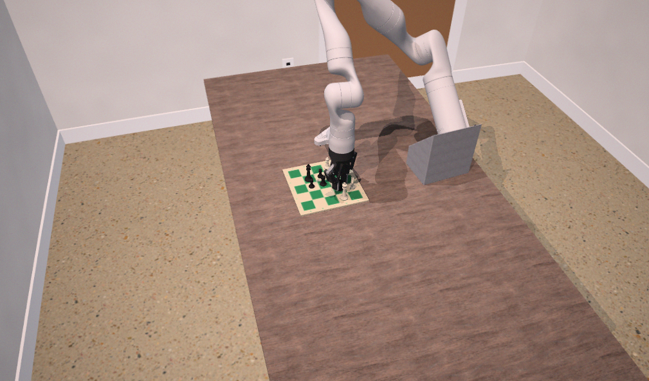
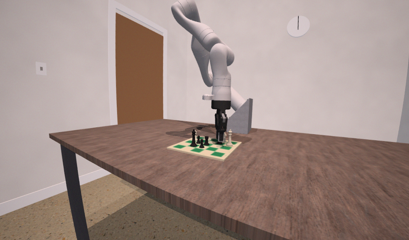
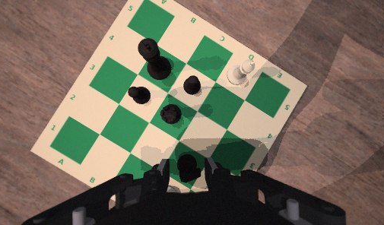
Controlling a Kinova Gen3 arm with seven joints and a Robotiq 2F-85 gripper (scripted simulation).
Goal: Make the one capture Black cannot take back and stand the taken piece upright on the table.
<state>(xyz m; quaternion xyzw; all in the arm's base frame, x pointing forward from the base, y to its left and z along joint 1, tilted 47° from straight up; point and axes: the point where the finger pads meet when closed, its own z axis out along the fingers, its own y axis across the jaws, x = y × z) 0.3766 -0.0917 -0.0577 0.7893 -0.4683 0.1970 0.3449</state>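
Right now my hand is 4 cm to the left of the cream chessboard, 4 cm short of it and 3 cm above it. From my hand the other things lie so: white pawn: 11 cm to the right, 1 cm below; then black king: 8 cm to the right, 8 cm ahead.
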